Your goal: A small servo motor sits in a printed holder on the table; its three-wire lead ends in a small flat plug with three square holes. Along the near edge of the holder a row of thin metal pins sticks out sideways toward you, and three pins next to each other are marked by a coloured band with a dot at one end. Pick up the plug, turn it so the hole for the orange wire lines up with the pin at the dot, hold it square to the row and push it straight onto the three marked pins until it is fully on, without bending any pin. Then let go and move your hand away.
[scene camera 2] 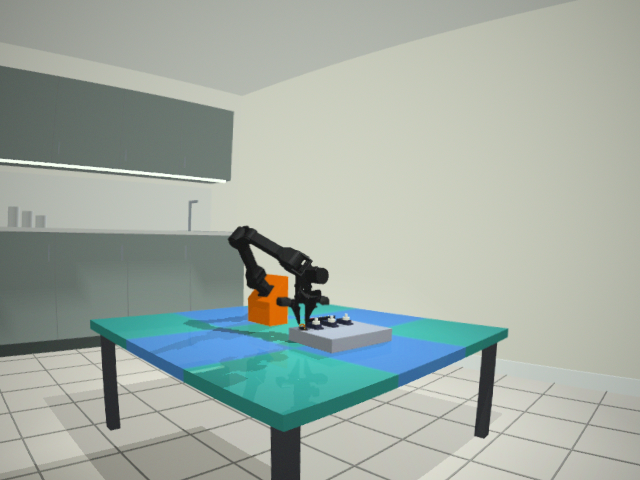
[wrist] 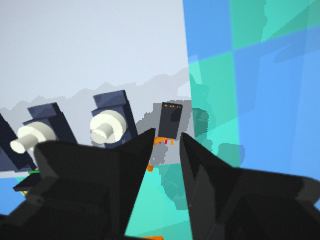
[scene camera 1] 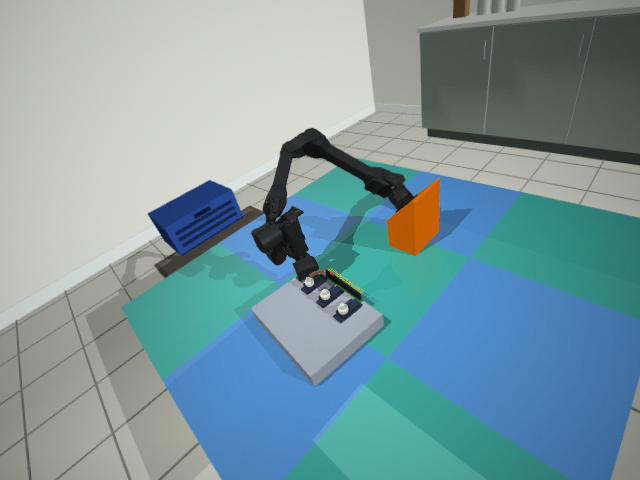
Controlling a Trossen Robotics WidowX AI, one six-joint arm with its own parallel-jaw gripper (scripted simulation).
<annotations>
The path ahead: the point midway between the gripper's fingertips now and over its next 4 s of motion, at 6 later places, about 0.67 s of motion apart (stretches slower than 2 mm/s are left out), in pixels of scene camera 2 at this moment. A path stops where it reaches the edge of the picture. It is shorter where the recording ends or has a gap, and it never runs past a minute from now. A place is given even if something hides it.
My gripper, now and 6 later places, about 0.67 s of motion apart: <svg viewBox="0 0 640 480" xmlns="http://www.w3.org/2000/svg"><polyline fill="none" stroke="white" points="302,324 302,327 303,311 302,306 298,314 303,317 305,317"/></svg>
</annotations>
